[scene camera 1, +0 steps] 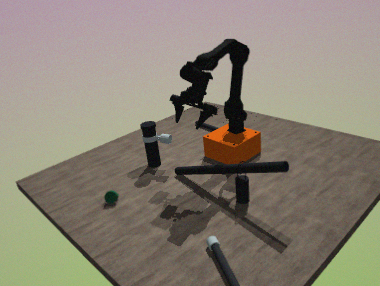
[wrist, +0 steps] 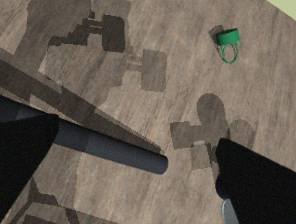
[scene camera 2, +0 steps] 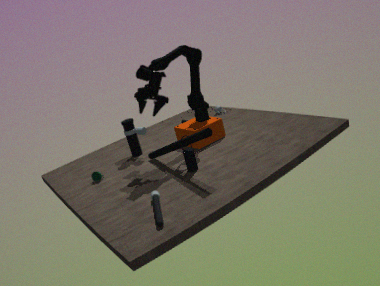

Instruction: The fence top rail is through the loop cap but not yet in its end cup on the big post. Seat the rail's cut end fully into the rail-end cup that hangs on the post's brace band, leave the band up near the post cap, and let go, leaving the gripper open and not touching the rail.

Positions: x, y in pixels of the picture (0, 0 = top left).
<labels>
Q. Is the gripper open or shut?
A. Open.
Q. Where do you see a dark top rail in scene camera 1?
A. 225, 168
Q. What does the gripper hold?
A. Nothing.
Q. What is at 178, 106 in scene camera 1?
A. The gripper.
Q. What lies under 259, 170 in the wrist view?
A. The gripper.
</labels>
